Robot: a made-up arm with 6 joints. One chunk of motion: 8 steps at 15 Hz.
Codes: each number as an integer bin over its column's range. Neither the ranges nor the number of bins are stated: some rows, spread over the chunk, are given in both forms.
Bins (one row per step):
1: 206 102 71 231 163 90
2: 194 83 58 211 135 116
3: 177 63 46 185 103 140
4: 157 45 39 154 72 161
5: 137 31 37 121 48 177
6: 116 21 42 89 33 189
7: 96 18 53 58 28 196
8: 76 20 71 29 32 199
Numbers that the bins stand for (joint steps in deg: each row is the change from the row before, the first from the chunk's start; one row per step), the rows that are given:
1: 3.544 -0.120 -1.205 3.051 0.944 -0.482
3: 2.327 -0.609 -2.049 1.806 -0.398 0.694
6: -0.233 -1.136 -2.184 -0.792 -1.962 1.847
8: -1.911 -1.149 -1.205 -2.415 -1.985 2.082
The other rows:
2: 3.040 -0.358 -1.644 2.509 0.318 0.129
4: 1.488 -0.835 -2.285 0.967 -1.091 1.188
5: 0.649 -1.011 -2.352 0.074 -1.627 1.565
7: -1.072 -1.174 -1.813 -1.631 -2.074 2.012

